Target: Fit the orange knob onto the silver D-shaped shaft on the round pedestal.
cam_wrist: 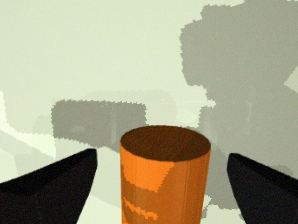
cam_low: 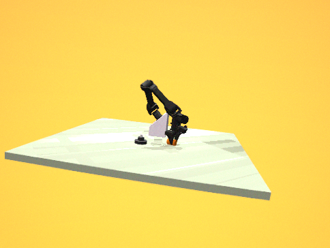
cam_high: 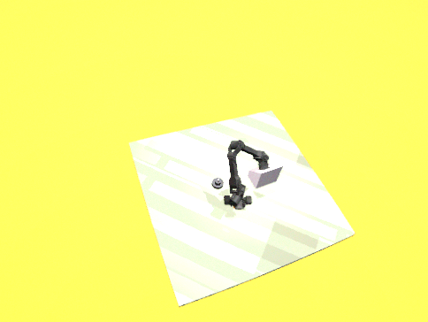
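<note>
My gripper tip is 10 mm below the orange knob. Round my gripper tip: dark round pedestal: 220 mm to the right, 30 mm ahead, 20 mm above.
</note>
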